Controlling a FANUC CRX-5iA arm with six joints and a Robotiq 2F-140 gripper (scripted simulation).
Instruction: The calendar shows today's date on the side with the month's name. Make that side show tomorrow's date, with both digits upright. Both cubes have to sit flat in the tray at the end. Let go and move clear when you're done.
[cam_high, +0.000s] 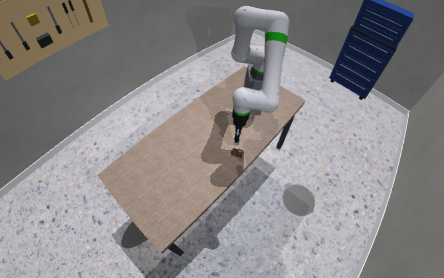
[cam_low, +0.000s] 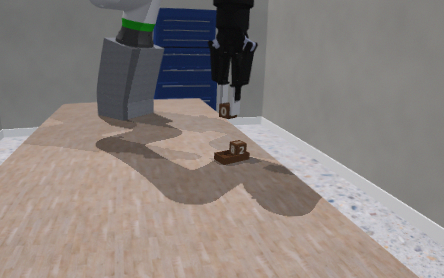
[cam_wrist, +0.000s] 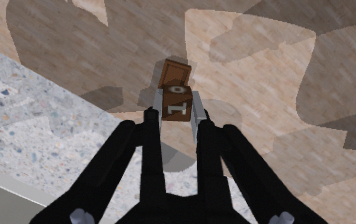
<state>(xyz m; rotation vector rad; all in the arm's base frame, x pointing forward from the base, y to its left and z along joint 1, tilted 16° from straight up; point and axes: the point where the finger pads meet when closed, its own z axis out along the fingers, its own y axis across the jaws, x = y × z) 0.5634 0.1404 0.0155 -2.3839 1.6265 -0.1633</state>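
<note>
Now: the brown calendar tray 140 mm below my hand and 20 mm to the left of it.
</note>
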